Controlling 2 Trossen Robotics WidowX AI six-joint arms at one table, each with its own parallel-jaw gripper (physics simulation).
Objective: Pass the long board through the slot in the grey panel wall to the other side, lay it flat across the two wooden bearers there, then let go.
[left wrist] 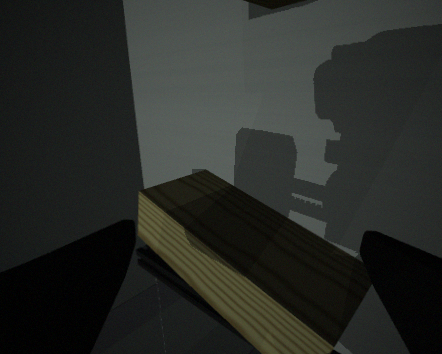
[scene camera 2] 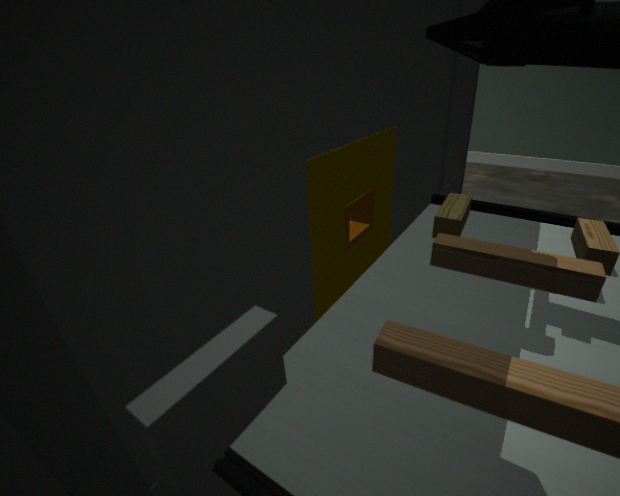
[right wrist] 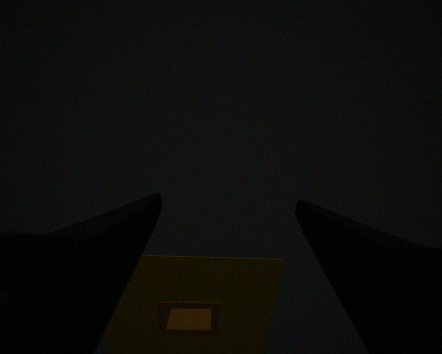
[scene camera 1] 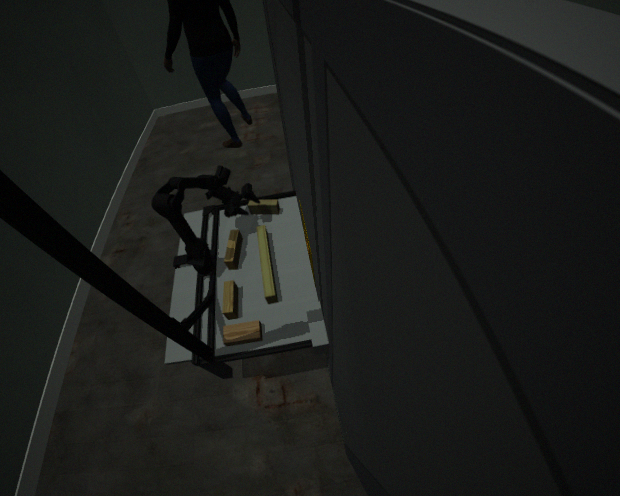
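Where they show: left gripper, fingertip midpoint: (left wrist: 249, 236) (scene camera 1: 254, 208); right gripper, fingertip midpoint: (scene camera 2: 438, 35) (right wrist: 230, 203); left arm's base at its link origin: (scene camera 1: 206, 269).
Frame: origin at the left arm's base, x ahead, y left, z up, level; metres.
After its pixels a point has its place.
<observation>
The long yellowish board (scene camera 1: 266, 263) @(x 0.263, y -0.055, z 0.042 m) lies on the table, apart from the grey panel wall (scene camera 1: 413, 258) @(x 0.432, y -0.606, z 0.819 m) (scene camera 2: 155, 206) @(x 0.483, y -0.345, z 0.216 m). The slot (scene camera 2: 357, 231) @(x 0.478, y -0.035, z 0.066 m) (right wrist: 190, 319) @(x 0.470, y -0.037, z 0.066 m) is a rectangular opening in a yellow patch on the wall. Two wooden bearers (scene camera 2: 517, 256) @(x 0.700, y 0.080, z 0.025 m) (scene camera 2: 465, 362) @(x 0.679, y -0.181, z 0.025 m) lie roughly parallel on the other side. My left gripper (scene camera 1: 251, 206) @(x 0.231, y 0.244, z 0.057 m) (left wrist: 249, 236) @(x 0.231, y 0.244, z 0.057 m) is open above a short block (scene camera 1: 263, 206) @(x 0.271, y 0.269, z 0.035 m) (left wrist: 250, 250) @(x 0.253, y 0.274, z 0.027 m) at the table's far end; the block shows between and beyond the fingers. My right gripper (right wrist: 230, 203) @(x 0.565, y 0.001, z 0.327 m) is open, facing the wall above the slot; it also shows high at the upper right of scene camera 2.
Beside the board lie more short blocks (scene camera 1: 233, 249) @(x 0.133, y 0.043, z 0.044 m) (scene camera 1: 229, 299) @(x 0.116, y -0.182, z 0.044 m) (scene camera 1: 242, 332) @(x 0.152, y -0.305, z 0.019 m). Beyond the bearers stand two blocks (scene camera 2: 452, 214) @(x 0.571, y 0.197, z 0.028 m) (scene camera 2: 594, 243) @(x 0.808, y 0.190, z 0.025 m). Dark rails edge the tables. A person (scene camera 1: 212, 67) stands past the table's far end. A dark bar (scene camera 1: 103, 274) @(x 0.038, y -0.361, z 0.540 m) crosses the near left.
</observation>
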